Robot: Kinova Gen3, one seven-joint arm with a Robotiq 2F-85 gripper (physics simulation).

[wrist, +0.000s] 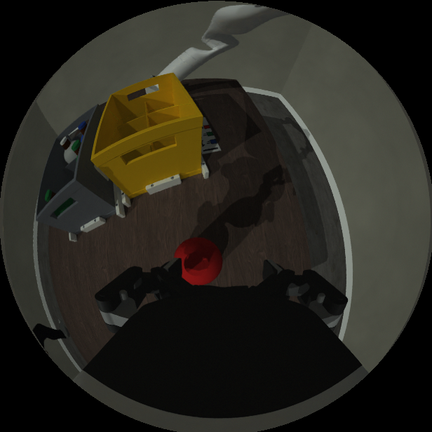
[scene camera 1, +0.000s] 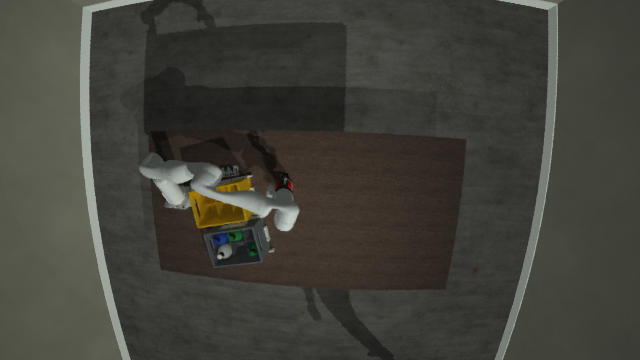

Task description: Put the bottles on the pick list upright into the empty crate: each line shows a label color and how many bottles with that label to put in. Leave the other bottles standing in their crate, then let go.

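Frame: origin at the arm's base, x right, y ahead, z up, level; millimetres.
Where they show: gripper, fingertip midpoint: (scene camera 1: 282, 184); arm's base, origin of the base link: (scene camera 1: 177, 197).
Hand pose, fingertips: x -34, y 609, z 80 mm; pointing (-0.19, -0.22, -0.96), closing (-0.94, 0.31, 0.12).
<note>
Things, the pixels of their top centre, and the offset from my fingertips. "*": a spot on its surface instead. Level surfaces: height alone.
- yellow crate, surface spot: (scene camera 1: 225, 223) * dx +161, dy -301, dz +14 mm
- grey crate, middle of its top: (scene camera 1: 232, 248) dx +292, dy -290, dz +15 mm
- blue bottle, middle of its top: (scene camera 1: 215, 242) dx +261, dy -383, dz +3 mm
- white bottle, middle of its top: (scene camera 1: 219, 257) dx +343, dy -377, dz +3 mm
- pick list, middle of its top: (scene camera 1: 224, 172) dx -69, dy -341, dz -158 mm
- table, its level: dz -160 mm
My gripper (scene camera 1: 283, 178) (wrist: 222, 268) is open and empty, pointing down over the table to the right of the crates. The yellow crate (scene camera 1: 225, 223) (wrist: 172, 162) has empty compartments where visible; my arm covers part of it in the scene view. The grey crate (scene camera 1: 239, 264) (wrist: 95, 200) holds a blue bottle (scene camera 1: 220, 239) (wrist: 82, 126), a green bottle (scene camera 1: 235, 235) (wrist: 75, 145), a white bottle (scene camera 1: 225, 251) (wrist: 70, 154) and another green bottle (scene camera 1: 253, 249) (wrist: 49, 195). The pick list (scene camera 1: 230, 171) (wrist: 210, 146) shows red, green and blue marks; its counts are too small to read.
A round red object (scene camera 1: 284, 185) (wrist: 200, 262) is on the table (scene camera 1: 370, 210) (wrist: 160, 220), below the gripper and nearer its left finger in the wrist view. The crates stand side by side, with pale brackets at their bases. Arm shadows cross the table.
</note>
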